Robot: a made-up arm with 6 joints. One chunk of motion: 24 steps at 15 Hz.
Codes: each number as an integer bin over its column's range. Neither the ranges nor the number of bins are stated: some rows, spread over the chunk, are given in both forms.
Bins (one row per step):
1: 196 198 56 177 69 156
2: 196 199 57 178 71 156
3: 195 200 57 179 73 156
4: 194 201 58 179 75 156
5: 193 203 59 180 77 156
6: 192 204 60 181 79 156
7: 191 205 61 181 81 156
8: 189 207 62 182 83 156
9: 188 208 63 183 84 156
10: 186 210 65 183 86 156
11: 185 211 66 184 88 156
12: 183 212 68 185 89 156
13: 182 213 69 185 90 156
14: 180 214 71 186 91 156
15: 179 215 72 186 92 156
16: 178 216 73 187 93 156
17: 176 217 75 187 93 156
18: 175 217 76 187 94 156
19: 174 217 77 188 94 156
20: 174 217 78 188 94 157
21: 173 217 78 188 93 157
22: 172 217 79 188 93 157
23: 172 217 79 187 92 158
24: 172 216 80 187 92 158
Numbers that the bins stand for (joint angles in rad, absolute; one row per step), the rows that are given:
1: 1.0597 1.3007 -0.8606 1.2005 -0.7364 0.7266
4: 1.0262 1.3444 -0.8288 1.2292 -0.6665 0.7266
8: 0.9422 1.4316 -0.7653 1.2722 -0.5733 0.7266
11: 0.8751 1.4898 -0.7018 1.3009 -0.5151 0.7266
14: 0.7912 1.5335 -0.6224 1.3296 -0.4801 0.7266
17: 0.7240 1.5771 -0.5588 1.3440 -0.4568 0.7266
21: 0.6737 1.5771 -0.5112 1.3584 -0.4568 0.7395
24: 0.6569 1.5626 -0.4794 1.3440 -0.4685 0.7523
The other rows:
2: 1.0597 1.3153 -0.8447 1.2148 -0.7131 0.7266
3: 1.0429 1.3298 -0.8447 1.2292 -0.6898 0.7266
5: 1.0094 1.3735 -0.8129 1.2435 -0.6432 0.7266
6: 0.9926 1.3880 -0.7971 1.2579 -0.6199 0.7266
7: 0.9758 1.4025 -0.7812 1.2579 -0.5966 0.7266
9: 0.9255 1.4462 -0.7494 1.2866 -0.5616 0.7266
10: 0.8919 1.4753 -0.7176 1.2866 -0.5384 0.7266
12: 0.8415 1.5044 -0.6700 1.3153 -0.5034 0.7266
13: 0.8247 1.5189 -0.6541 1.3153 -0.4918 0.7266
15: 0.7744 1.5480 -0.6065 1.3296 -0.4685 0.7266
16: 0.7576 1.5626 -0.5906 1.3440 -0.4568 0.7266
18: 0.7073 1.5771 -0.5429 1.3440 -0.4452 0.7266
19: 0.6905 1.5771 -0.5271 1.3584 -0.4452 0.7266
20: 0.6905 1.5771 -0.5112 1.3584 -0.4452 0.7395
22: 0.6569 1.5771 -0.4953 1.3584 -0.4568 0.7395
23: 0.6569 1.5771 -0.4953 1.3440 -0.4685 0.7523

